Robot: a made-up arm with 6 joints.
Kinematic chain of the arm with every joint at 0, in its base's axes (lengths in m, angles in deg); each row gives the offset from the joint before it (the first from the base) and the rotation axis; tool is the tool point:
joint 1: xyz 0 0 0.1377 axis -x
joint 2: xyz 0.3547 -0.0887 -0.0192 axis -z
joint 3: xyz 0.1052 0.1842 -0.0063 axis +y
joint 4: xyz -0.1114 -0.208 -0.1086 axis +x
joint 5: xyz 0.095 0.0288 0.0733 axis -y
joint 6: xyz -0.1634 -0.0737 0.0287 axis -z
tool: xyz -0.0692 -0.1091 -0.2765
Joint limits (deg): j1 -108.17..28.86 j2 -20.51..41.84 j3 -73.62..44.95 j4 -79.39..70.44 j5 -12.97..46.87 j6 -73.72..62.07
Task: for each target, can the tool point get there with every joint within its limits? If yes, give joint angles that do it. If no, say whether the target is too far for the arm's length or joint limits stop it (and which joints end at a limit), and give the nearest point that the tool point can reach.
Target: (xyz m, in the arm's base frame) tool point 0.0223 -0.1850 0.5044
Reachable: no: joint limits stop it (at a limit: joint 1, joint 3, joint 5) | nearest point 0.1307 -0.1611 0.3786 | short by 0.168 m
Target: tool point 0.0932 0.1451 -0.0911
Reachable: yes | joints -76.62 28.82 13.20 -8.29 -7.57 -19.34
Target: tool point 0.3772 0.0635 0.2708
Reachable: no: joint limits stop it (at a limit: joint 2, joint 3, joint 4, joint 6) | nearest point 0.3618 0.0906 0.3276 | short by 0.065 m
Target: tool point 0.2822 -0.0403 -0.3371
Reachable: yes | joints -42.40 32.52 -18.65 -20.03 22.09 -10.21
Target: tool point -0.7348 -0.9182 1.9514
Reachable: no: too far | nearest point 0.1878 -0.2279 0.3993 | short by 1.933 m
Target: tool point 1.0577 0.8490 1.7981
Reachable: no: too far | nearest point 0.6167 0.2446 0.4039 | short by 1.582 m
